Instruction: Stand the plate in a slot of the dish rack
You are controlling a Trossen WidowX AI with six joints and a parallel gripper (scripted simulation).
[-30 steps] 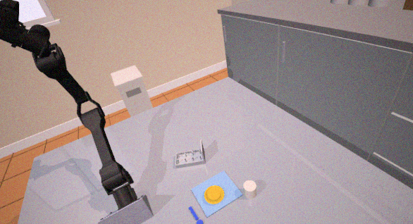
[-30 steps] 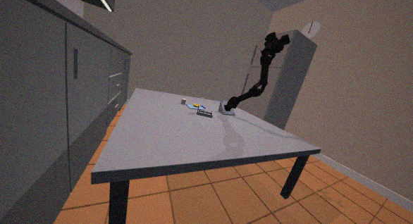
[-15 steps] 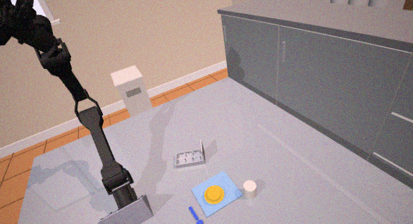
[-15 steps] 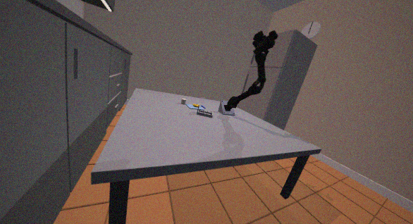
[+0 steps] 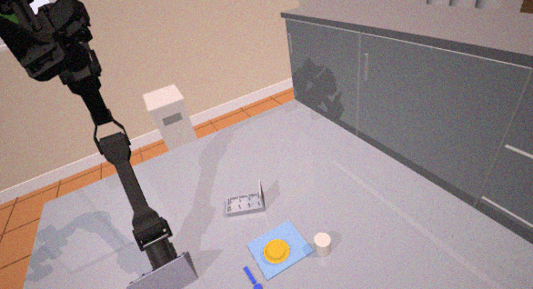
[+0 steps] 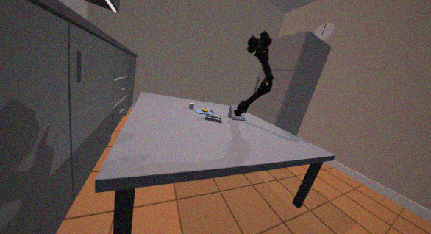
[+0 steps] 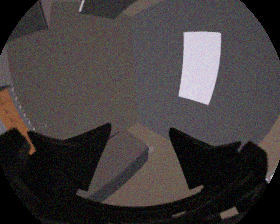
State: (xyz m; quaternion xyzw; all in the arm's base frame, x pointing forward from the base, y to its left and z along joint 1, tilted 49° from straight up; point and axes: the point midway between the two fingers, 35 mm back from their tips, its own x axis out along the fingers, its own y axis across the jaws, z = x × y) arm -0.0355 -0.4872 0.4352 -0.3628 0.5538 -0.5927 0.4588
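My gripper tip is now 720 mm above the yellow plate, 280 mm short of it and 120 mm to the left of it. From my gripper tip the other things lie so: blue utensil (730 mm below, 180 mm ahead, 140 mm to the right); white cup (710 mm below, 390 mm ahead, 190 mm to the right); grey dish rack (710 mm below, 290 mm ahead, 100 mm to the left).
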